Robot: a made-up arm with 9 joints. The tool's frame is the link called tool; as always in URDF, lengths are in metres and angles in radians. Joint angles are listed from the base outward. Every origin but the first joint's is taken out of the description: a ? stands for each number. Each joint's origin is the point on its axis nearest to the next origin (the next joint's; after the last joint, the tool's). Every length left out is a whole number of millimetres.
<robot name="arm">
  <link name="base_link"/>
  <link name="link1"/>
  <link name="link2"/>
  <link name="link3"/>
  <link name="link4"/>
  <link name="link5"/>
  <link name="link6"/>
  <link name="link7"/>
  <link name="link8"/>
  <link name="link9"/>
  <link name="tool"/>
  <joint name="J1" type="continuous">
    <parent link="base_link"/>
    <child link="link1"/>
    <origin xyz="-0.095 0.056 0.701" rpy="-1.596 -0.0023 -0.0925"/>
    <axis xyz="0 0 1"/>
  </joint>
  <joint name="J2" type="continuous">
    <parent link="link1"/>
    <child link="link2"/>
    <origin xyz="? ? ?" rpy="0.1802 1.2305 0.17"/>
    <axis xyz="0 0 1"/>
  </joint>
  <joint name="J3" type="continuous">
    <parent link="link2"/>
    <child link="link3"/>
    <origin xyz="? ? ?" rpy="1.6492 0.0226 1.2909"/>
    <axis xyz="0 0 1"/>
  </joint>
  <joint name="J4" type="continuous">
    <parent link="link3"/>
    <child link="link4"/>
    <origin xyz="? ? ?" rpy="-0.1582 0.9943 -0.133"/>
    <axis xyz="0 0 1"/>
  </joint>
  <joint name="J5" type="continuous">
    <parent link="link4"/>
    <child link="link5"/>
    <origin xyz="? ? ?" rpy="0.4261 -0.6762 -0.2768"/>
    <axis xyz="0 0 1"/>
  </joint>
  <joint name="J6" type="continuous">
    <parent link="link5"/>
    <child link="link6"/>
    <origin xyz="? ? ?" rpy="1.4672 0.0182 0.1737"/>
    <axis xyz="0 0 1"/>
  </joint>
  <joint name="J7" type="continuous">
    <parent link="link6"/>
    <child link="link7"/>
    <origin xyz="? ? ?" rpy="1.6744 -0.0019 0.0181"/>
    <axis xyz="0 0 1"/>
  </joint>
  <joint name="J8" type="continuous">
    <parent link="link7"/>
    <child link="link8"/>
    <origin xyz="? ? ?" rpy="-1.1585 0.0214 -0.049"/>
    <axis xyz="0 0 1"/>
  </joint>
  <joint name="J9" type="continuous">
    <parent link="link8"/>
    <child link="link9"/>
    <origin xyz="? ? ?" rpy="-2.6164 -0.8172 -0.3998"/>
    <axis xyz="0 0 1"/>
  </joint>
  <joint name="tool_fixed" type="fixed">
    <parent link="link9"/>
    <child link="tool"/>
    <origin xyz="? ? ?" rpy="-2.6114 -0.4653 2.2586"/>
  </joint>
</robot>
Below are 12 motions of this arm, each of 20 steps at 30 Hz.
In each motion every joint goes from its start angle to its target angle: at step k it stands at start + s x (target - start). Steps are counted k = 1, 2, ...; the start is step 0. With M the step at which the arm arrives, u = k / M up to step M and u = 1 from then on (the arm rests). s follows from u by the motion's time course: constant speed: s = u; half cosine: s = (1 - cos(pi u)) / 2; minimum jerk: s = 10 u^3 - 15 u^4 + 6 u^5.
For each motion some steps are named. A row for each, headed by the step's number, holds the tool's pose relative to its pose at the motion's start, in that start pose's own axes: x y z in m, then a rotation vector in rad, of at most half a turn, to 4 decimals.
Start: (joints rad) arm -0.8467 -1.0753 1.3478 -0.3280 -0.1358 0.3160 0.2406 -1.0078 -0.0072
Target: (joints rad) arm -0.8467 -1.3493 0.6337 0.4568 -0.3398 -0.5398 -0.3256 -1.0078 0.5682
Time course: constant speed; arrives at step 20
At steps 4, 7, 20:
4: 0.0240 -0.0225 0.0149 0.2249 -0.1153 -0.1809
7: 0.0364 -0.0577 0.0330 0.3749 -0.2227 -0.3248
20: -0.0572 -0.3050 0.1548 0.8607 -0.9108 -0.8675

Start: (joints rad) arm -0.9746 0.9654 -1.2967 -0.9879 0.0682 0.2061 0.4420 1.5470 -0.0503
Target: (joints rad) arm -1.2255 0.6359 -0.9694 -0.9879 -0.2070 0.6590 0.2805 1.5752 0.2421
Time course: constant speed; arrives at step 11
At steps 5, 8, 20:
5: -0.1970 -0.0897 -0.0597 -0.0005 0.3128 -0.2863
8: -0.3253 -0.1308 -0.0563 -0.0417 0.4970 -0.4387
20: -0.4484 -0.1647 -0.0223 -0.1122 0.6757 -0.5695

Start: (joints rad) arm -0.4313 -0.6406 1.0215 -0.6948 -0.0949 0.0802 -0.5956 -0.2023 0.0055
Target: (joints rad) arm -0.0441 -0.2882 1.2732 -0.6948 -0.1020 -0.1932 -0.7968 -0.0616 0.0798
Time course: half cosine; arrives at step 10
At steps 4, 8, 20:
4: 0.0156 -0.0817 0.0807 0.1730 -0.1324 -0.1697
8: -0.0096 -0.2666 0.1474 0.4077 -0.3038 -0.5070
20: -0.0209 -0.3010 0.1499 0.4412 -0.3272 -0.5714

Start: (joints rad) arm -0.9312 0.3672 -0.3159 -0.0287 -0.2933 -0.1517 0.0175 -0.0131 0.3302
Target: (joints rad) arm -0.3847 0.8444 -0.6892 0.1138 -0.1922 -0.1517 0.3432 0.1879 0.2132
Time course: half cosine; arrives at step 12
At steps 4, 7, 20:
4: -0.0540 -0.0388 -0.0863 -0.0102 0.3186 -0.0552
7: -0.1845 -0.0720 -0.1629 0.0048 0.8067 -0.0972
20: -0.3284 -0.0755 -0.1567 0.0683 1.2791 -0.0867

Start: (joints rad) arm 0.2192 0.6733 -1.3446 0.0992 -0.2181 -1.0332 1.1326 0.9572 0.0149
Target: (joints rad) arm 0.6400 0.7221 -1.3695 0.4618 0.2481 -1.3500 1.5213 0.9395 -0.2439
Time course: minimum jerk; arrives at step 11
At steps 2, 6, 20:
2: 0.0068 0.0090 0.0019 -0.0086 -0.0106 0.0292
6: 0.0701 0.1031 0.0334 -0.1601 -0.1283 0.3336
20: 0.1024 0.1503 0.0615 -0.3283 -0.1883 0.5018

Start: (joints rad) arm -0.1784 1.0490 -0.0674 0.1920 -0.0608 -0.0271 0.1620 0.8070 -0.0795
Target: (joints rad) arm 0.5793 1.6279 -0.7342 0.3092 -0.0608 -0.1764 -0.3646 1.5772 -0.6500
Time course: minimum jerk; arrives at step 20
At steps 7, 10, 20:
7: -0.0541 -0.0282 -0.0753 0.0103 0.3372 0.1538
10: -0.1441 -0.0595 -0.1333 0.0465 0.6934 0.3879
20: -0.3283 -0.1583 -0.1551 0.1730 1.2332 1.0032

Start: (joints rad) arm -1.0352 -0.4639 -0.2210 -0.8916 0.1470 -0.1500 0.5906 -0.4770 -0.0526
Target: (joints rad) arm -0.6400 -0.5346 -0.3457 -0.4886 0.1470 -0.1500 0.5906 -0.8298 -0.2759
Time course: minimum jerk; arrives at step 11
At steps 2, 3, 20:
2: 0.0032 0.0052 -0.0053 0.0176 0.0018 0.0032
3: 0.0092 0.0149 -0.0148 0.0499 0.0046 0.0086
20: 0.0621 0.0942 -0.0945 0.3318 -0.0152 0.0255

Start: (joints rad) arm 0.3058 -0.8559 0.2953 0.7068 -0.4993 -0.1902 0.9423 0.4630 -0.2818
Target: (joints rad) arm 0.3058 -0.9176 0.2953 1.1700 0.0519 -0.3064 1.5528 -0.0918 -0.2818
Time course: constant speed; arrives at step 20
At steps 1, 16, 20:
1: 0.0155 0.0132 0.0024 0.0263 -0.0373 0.0050
16: 0.2159 0.1701 0.1313 0.3565 -0.5775 0.1136
20: 0.2530 0.1969 0.1870 0.4258 -0.7130 0.1494

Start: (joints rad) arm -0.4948 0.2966 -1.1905 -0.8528 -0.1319 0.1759 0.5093 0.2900 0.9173
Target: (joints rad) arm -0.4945 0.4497 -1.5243 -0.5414 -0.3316 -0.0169 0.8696 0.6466 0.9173
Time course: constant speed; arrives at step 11
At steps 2, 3, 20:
2: -0.0224 -0.0060 -0.0573 -0.0786 0.1268 0.0388
3: -0.0358 -0.0091 -0.0844 -0.1175 0.1901 0.0621
20: -0.1831 -0.0369 -0.2570 -0.4028 0.6905 0.3300

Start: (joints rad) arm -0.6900 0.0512 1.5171 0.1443 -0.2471 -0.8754 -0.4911 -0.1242 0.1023
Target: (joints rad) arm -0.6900 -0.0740 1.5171 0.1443 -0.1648 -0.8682 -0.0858 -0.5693 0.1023
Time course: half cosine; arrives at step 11
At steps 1, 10, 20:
1: -0.0020 0.0028 -0.0027 0.0082 0.0065 0.0009
10: -0.1181 0.1156 -0.1005 0.3666 0.3193 -0.0449
20: -0.1208 0.1175 -0.1020 0.3734 0.3259 -0.0477

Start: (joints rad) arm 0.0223 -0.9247 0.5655 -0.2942 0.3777 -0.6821 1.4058 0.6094 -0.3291
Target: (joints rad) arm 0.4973 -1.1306 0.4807 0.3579 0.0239 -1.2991 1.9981 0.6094 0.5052
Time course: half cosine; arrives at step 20
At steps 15, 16, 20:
15: 0.1789 0.3581 0.0907 0.3075 -0.2100 0.3792
16: 0.1817 0.3804 0.0967 0.3201 -0.2193 0.4003
20: 0.1847 0.4219 0.1078 0.3417 -0.2368 0.4393

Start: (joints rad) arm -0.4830 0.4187 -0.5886 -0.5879 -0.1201 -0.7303 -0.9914 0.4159 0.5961
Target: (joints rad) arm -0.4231 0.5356 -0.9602 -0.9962 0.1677 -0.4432 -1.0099 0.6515 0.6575
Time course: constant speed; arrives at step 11
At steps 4, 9, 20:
4: 0.0105 0.0030 -0.0693 -0.1434 0.1322 0.1085
9: 0.0053 0.0007 -0.1694 -0.2689 0.3060 0.2485
20: -0.0037 -0.0027 -0.2121 -0.3024 0.3764 0.3032

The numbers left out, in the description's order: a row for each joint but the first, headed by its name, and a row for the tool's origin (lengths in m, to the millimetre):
J2: 0.081 0.013 0
J3: -0.333 0.037 0
J4: 0.002 0.166 0
J5: -0.023 -0.033 0
J6: -0.144 -0.152 0
J7: 0.004 0.159 0
J8: -0.136 -0.256 0
J9: 0.335 0.096 0
tool: -0.006 0.217 0

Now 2 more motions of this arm.
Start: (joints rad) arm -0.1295 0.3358 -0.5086 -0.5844 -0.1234 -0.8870 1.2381 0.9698 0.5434
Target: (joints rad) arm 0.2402 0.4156 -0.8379 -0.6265 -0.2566 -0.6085 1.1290 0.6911 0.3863
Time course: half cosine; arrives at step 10
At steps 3, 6, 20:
3: -0.0328 0.0251 -0.0314 0.1018 0.1312 0.0644
6: -0.1172 0.0703 -0.0719 0.2857 0.4242 0.2089
20: -0.1854 0.0908 -0.0798 0.3918 0.6520 0.3254

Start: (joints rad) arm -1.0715 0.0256 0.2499 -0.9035 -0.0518 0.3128 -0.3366 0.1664 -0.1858
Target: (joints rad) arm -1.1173 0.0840 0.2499 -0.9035 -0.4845 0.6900 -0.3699 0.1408 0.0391
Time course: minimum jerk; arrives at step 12
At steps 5, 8, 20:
5: 0.0239 -0.0069 0.0043 -0.0544 0.0446 0.0408
8: 0.0602 -0.0014 0.0073 -0.1160 0.0849 0.1147
20: 0.0784 0.0073 0.0073 -0.1404 0.0977 0.1576

